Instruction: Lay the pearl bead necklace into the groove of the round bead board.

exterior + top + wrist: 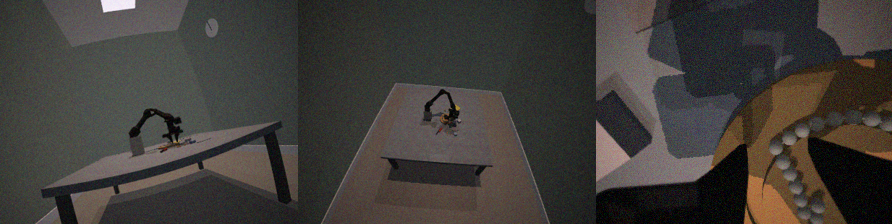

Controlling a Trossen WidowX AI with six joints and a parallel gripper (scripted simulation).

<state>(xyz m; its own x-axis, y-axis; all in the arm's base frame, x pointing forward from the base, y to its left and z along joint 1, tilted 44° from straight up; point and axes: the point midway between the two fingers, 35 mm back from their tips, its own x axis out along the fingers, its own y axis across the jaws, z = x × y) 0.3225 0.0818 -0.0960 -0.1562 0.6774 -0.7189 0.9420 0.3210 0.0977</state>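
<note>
The grey flat piece is 110 mm to the right of my gripper tip, 80 mm ahead of it and 20 mm below it. The rest, counted from my gripper tip: red tool: 190 mm to the right, 120 mm behind, 10 mm below; then bluish piece: 210 mm to the right, 90 mm ahead, 10 mm below; then yellow object: 300 mm to the left, 60 mm ahead, 20 mm below.
</note>
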